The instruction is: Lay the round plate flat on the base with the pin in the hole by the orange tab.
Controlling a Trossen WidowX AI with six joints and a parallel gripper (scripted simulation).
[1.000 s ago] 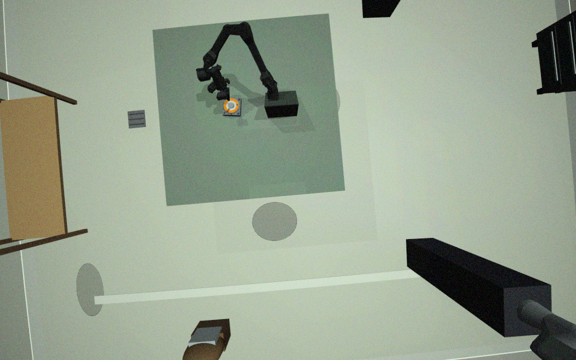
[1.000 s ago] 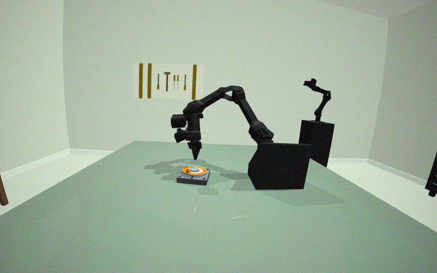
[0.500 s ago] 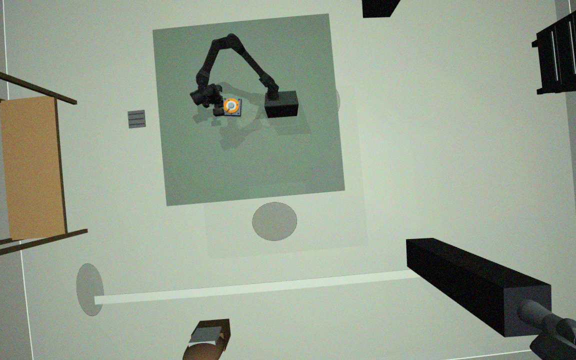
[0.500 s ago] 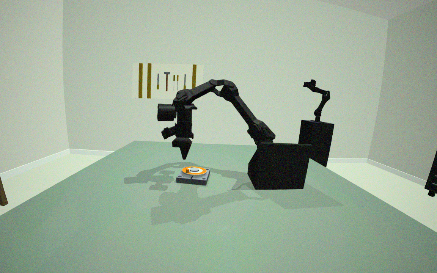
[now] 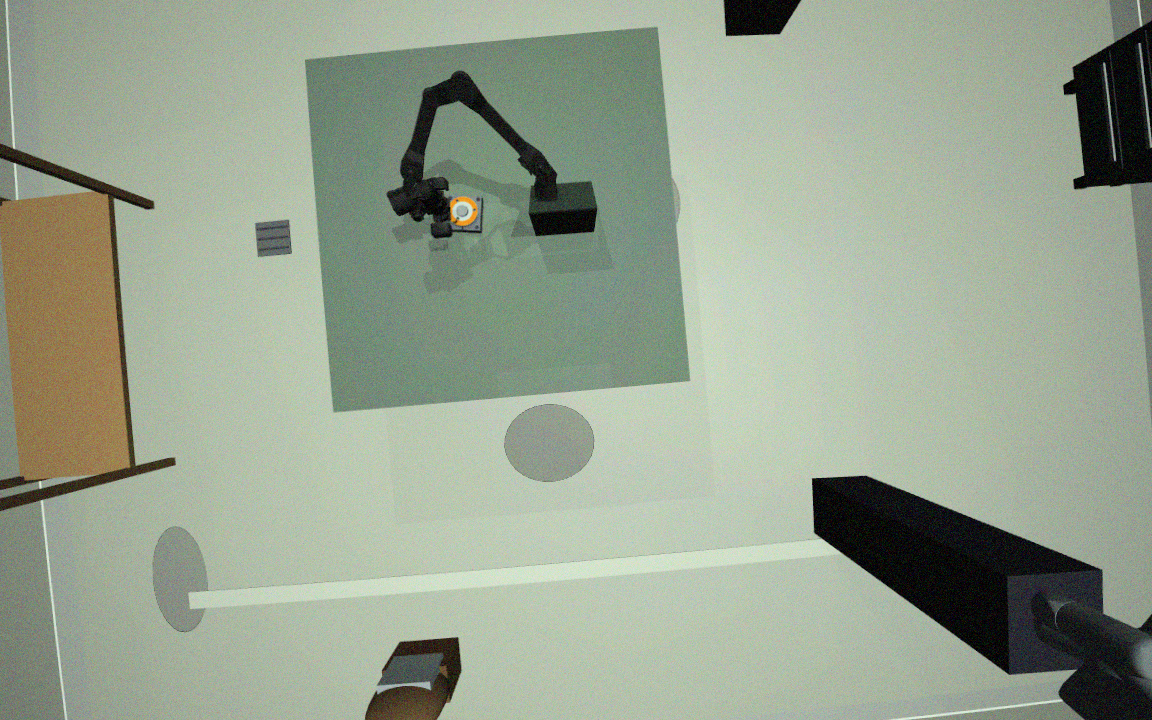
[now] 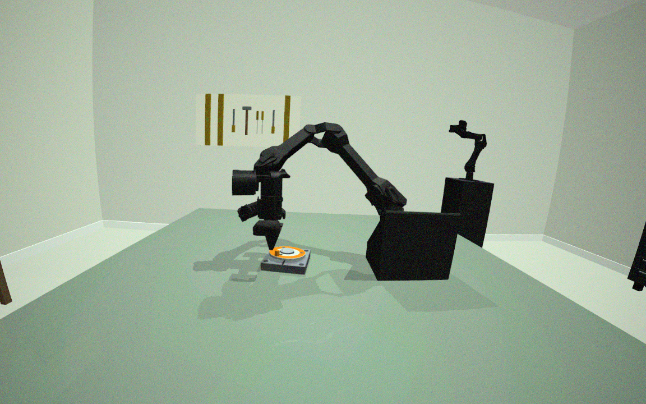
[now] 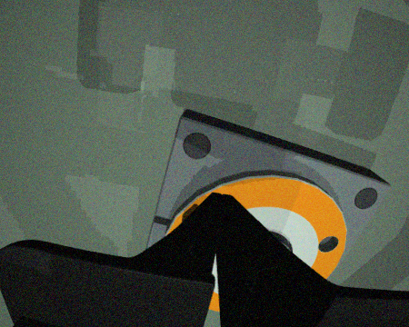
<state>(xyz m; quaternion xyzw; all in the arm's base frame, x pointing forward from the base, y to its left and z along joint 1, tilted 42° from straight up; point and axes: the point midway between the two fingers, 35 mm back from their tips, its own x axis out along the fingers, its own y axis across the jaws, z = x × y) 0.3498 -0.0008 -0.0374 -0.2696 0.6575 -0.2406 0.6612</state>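
My gripper tip is 40 mm past the grey square base, 30 mm to the left of it and 30 mm above it.
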